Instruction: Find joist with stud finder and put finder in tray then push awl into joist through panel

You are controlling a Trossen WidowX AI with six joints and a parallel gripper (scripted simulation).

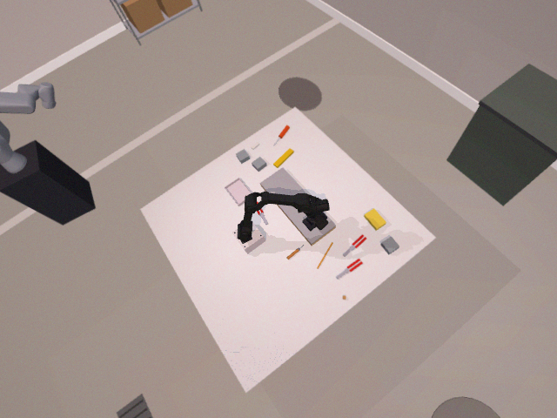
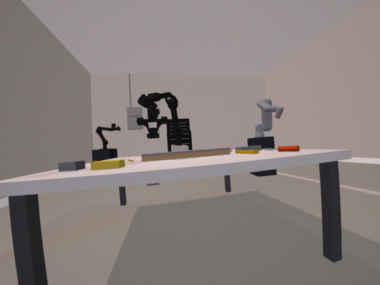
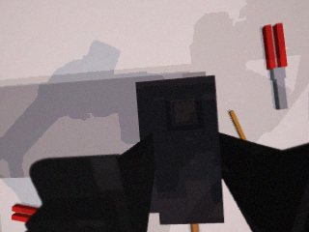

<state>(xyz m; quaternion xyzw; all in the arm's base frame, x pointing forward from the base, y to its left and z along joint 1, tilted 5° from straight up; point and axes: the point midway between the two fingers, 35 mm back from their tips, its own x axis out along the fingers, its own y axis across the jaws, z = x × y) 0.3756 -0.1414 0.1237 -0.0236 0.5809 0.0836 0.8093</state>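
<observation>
The square light is 30 mm above my gripper tip and 20 mm ahead of it. Round my gripper tip: orange pencil 170 mm to the right, 160 mm below, 40 mm behind; stud finder 20 mm above, 10 mm ahead; awl 160 mm behind, 150 mm below, 60 mm to the right.
</observation>
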